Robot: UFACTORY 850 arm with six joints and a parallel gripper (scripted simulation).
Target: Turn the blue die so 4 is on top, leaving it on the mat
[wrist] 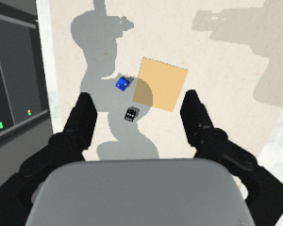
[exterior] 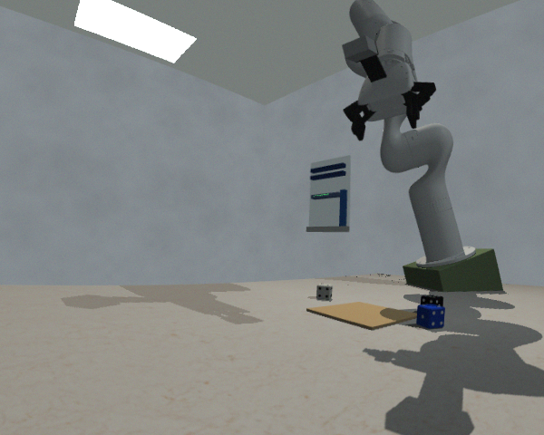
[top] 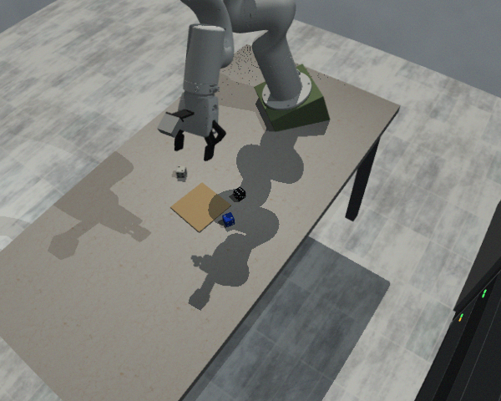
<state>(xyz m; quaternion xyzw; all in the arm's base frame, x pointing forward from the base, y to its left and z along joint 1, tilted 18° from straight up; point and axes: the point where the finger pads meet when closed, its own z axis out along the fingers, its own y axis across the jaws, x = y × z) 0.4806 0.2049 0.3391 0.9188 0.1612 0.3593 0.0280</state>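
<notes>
Now: hand 300 mm above the white die, 200 mm to the left of it and 70 mm past it. Round my hand: black die: 300 mm below, 140 mm behind, 20 mm to the left; then blue die: 300 mm below, 60 mm to the left, 40 mm behind; then tan mat: 310 mm below, 50 mm to the right, 20 mm behind.
</notes>
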